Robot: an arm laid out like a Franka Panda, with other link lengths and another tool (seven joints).
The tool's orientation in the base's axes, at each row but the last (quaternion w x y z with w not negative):
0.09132 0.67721 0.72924 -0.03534
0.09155 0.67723 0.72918 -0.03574
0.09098 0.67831 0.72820 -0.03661
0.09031 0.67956 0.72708 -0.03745
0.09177 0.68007 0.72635 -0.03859
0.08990 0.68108 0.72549 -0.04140
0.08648 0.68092 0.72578 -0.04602
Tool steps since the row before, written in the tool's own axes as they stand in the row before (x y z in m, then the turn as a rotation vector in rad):
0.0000 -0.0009 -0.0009 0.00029 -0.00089 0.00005
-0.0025 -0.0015 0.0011 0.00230 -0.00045 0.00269
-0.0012 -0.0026 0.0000 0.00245 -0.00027 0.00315
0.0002 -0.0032 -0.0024 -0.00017 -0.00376 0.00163
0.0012 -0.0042 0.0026 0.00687 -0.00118 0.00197
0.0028 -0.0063 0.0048 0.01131 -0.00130 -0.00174
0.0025 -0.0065 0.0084 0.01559 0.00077 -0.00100
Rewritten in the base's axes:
-0.0010 0.0001 0.0008 -0.00090 0.00020 -0.00017
-0.0012 -0.0028 -0.0007 -0.00037 0.00175 -0.00309
-0.0025 -0.0014 0.0000 -0.00016 0.00183 -0.00355
-0.0034 0.0004 0.0021 -0.00360 -0.00073 -0.00182
-0.0040 0.0004 -0.0031 -0.00141 0.00630 -0.00329
-0.0061 0.0014 -0.0056 -0.00206 0.01132 -0.00049
-0.0061 0.0005 -0.0090 -0.00020 0.01552 -0.00191

